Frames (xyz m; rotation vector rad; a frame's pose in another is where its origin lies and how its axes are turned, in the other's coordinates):
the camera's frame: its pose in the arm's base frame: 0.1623 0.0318 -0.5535 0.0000 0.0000 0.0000
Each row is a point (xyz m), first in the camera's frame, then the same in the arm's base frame.
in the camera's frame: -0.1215 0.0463 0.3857
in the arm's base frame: 0.0408 0.0781 -0.1678
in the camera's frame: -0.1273 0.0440 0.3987
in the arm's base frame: 0.0350 0.0758 -0.1548
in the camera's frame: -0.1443 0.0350 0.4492
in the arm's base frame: 0.0180 0.0668 -0.1043
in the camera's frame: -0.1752 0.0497 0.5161
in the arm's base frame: -0.0129 0.0815 -0.0374
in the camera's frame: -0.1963 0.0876 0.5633
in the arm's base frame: -0.0340 0.1194 0.0098
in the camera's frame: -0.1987 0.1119 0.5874
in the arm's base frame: -0.0364 0.1437 0.0339
